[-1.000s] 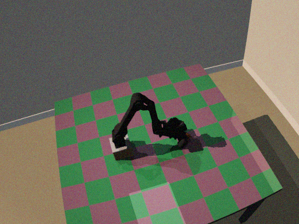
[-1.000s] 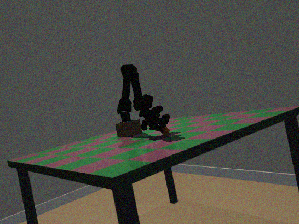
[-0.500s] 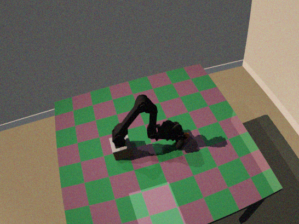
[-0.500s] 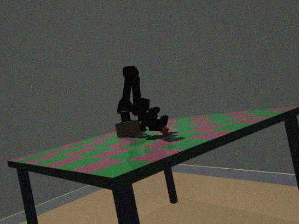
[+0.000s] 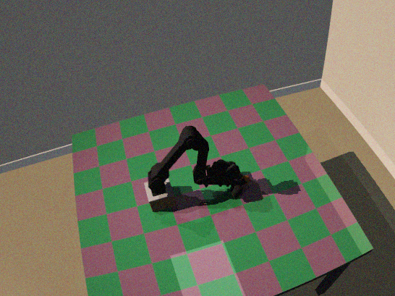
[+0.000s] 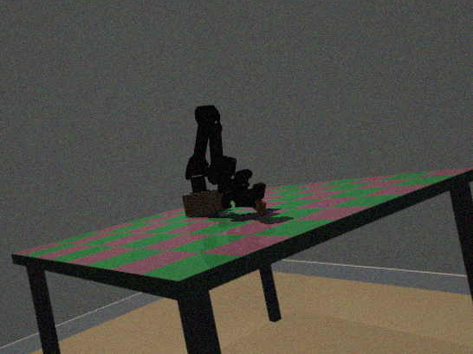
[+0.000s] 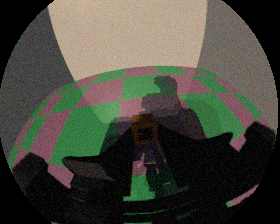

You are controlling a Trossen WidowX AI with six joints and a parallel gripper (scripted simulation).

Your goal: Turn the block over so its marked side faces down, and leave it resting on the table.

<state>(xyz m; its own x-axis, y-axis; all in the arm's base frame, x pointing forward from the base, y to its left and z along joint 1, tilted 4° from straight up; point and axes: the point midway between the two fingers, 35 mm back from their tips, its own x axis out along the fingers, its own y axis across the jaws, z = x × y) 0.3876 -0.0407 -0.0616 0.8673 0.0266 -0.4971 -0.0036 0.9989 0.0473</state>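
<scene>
The block is 10 mm behind my gripper tip.
</scene>
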